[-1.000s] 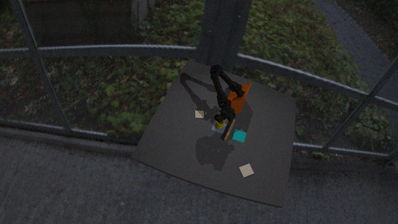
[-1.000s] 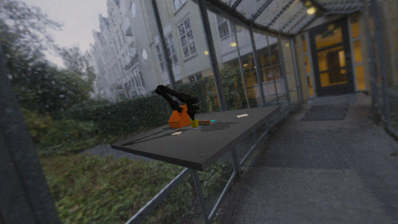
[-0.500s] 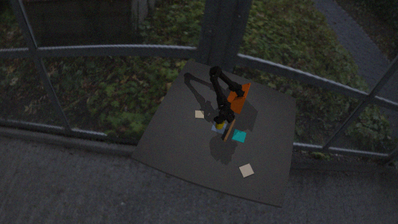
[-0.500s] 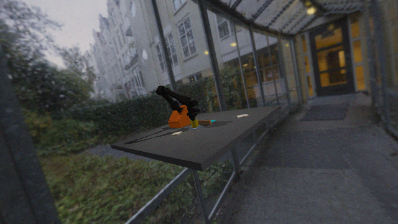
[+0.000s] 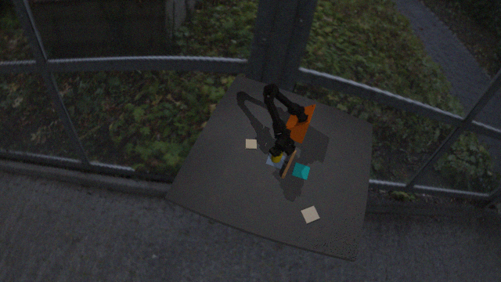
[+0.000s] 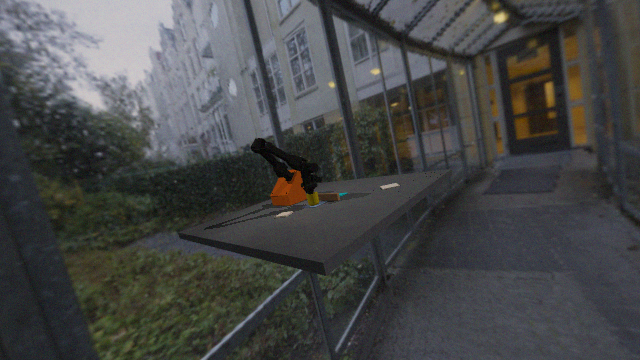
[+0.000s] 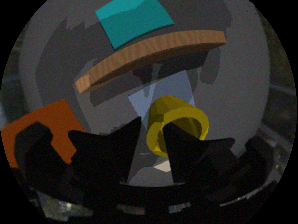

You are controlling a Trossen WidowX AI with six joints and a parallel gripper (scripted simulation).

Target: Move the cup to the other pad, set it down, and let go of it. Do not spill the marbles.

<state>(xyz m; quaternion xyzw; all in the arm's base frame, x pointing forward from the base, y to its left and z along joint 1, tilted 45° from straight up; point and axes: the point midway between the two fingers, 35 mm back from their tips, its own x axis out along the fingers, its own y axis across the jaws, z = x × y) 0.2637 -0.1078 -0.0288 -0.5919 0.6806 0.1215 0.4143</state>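
Now: gripper tip 5 cm above the grey-blue pad, 3 cm short of it and 1 cm to the left of it. From my gripper tip the other things lie so: yellow cup 2 cm ahead, 1 cm to the right; wooden bar 9 cm to the left, 3 cm below, 3 cm ahead; teal pad 18 cm to the left, 5 cm below, 3 cm ahead.
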